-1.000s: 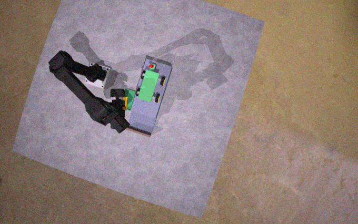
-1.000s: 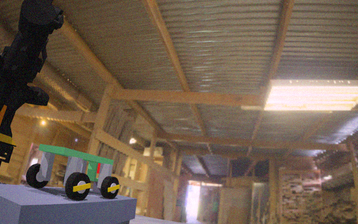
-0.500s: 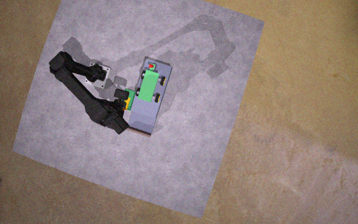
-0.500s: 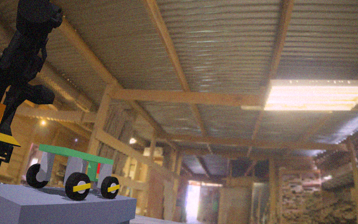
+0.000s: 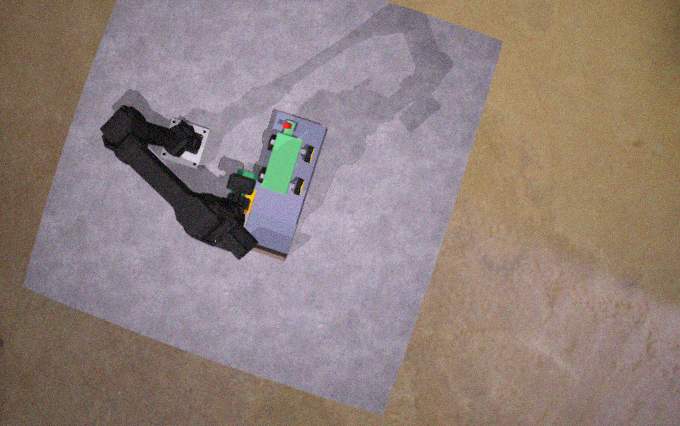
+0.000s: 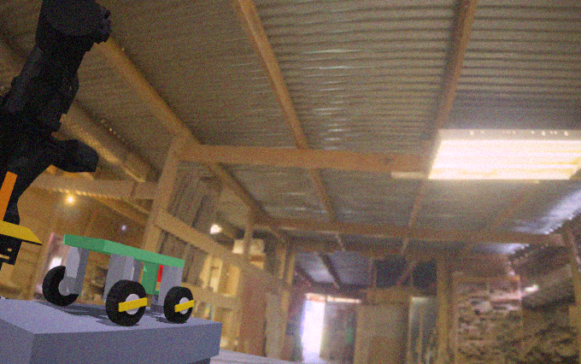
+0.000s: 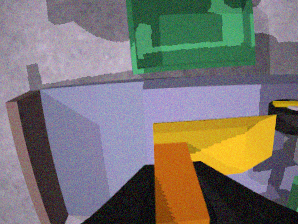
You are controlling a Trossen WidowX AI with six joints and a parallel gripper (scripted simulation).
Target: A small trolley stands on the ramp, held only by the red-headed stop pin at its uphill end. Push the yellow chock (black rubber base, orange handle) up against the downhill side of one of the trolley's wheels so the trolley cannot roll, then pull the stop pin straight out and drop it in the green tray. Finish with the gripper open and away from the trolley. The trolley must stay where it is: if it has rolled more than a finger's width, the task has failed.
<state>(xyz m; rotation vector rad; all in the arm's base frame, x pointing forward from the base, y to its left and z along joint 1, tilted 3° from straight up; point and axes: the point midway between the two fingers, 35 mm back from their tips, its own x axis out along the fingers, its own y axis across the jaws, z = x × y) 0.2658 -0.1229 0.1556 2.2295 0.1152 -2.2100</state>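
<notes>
The stop pin lies 26 cm to the left of my gripper tip, 3 cm ahead of it and 2 cm below it. Also, from my gripper tip: trolley 16 cm to the left, 5 cm ahead, 4 cm below; brown strip 12 cm below, 10 cm to the right, 6 cm ahead; yellow chock 2 cm to the left, 1 cm below.
</notes>
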